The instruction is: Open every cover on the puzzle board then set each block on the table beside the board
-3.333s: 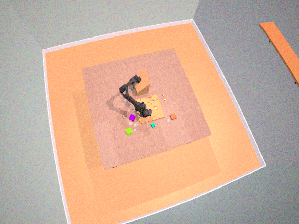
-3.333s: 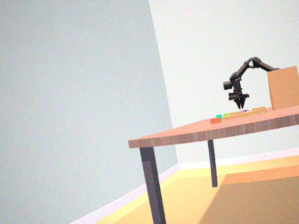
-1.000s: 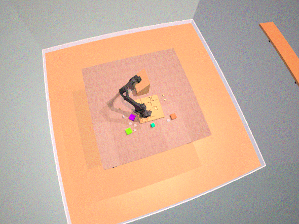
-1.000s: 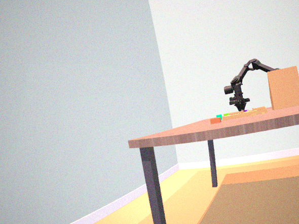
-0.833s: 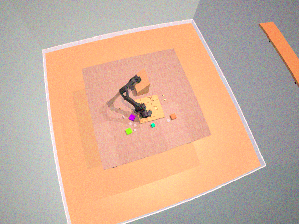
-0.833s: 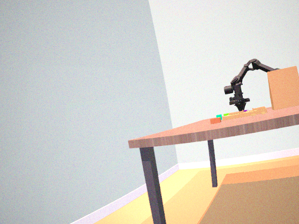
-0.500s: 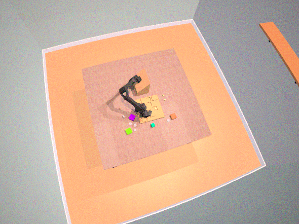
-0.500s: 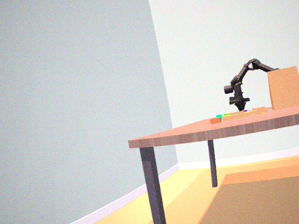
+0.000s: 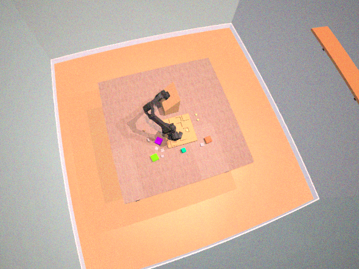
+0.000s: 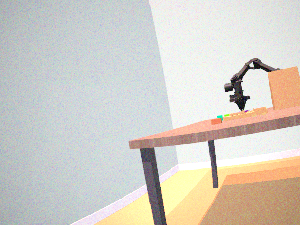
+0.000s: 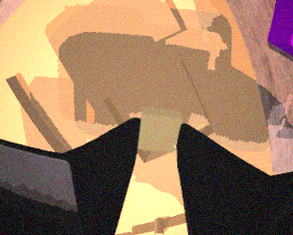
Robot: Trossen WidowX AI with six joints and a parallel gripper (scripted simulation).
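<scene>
Now: gripper tip 14 cm to the left of the magenta block, 2 cm above it and 1 cm past it. Also, from my gripper tip: orange block: 31 cm to the left, 17 cm ahead, 2 cm below; then lime green block: 23 cm to the right, 13 cm ahead, 2 cm below; then teal block: 17 cm ahead, 4 cm to the left, 2 cm below.
</scene>
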